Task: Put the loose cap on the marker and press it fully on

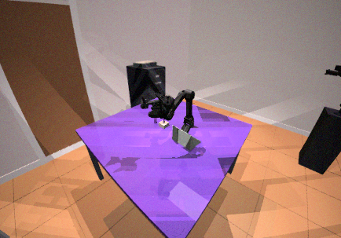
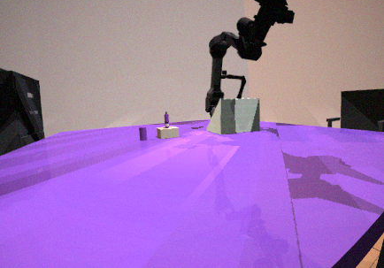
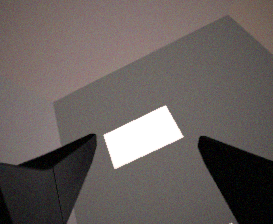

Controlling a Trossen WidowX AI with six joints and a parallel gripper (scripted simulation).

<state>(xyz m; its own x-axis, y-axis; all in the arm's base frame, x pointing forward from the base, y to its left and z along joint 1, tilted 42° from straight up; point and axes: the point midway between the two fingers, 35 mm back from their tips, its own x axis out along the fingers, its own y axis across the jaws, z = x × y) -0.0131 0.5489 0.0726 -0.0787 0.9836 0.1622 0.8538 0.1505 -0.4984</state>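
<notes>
The purple cap is 390 mm ahead of my gripper tip, 350 mm to the right of it and 480 mm below it. Round my gripper tip: tan holder block (290 mm ahead, 370 mm to the right, 490 mm below).
</notes>
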